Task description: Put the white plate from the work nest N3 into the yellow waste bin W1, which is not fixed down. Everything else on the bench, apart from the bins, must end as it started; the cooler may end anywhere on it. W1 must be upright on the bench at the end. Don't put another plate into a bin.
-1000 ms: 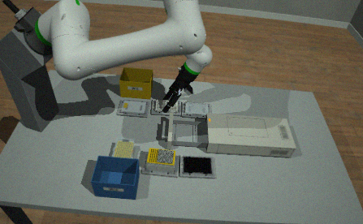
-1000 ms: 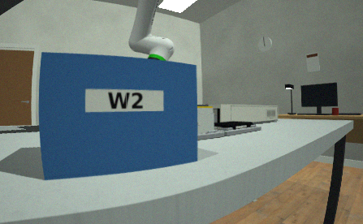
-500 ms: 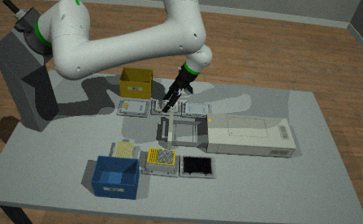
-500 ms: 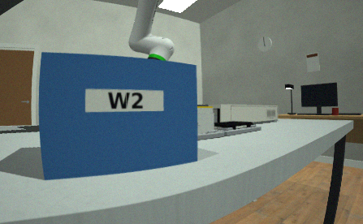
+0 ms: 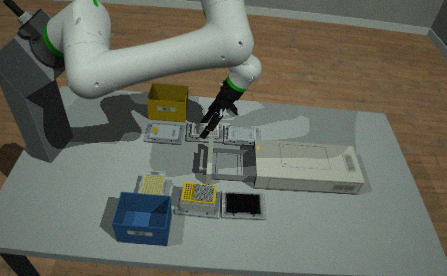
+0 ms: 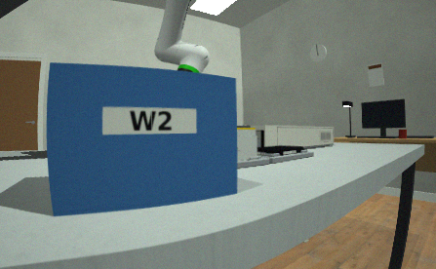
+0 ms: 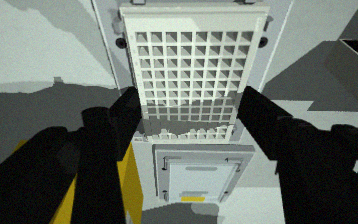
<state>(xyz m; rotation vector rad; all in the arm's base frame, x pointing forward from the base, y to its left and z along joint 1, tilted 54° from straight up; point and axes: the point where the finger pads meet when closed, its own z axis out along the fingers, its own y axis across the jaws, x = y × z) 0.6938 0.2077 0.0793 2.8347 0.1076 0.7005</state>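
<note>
The white plate is 2 cm below my hand. Also, from my hand: drawer (20 cm to the right, 13 cm ahead); yellow waste bin W1 (19 cm behind, 13 cm to the left, 1 cm below); beige instrument box (28 cm ahead, 20 cm to the right).
</note>
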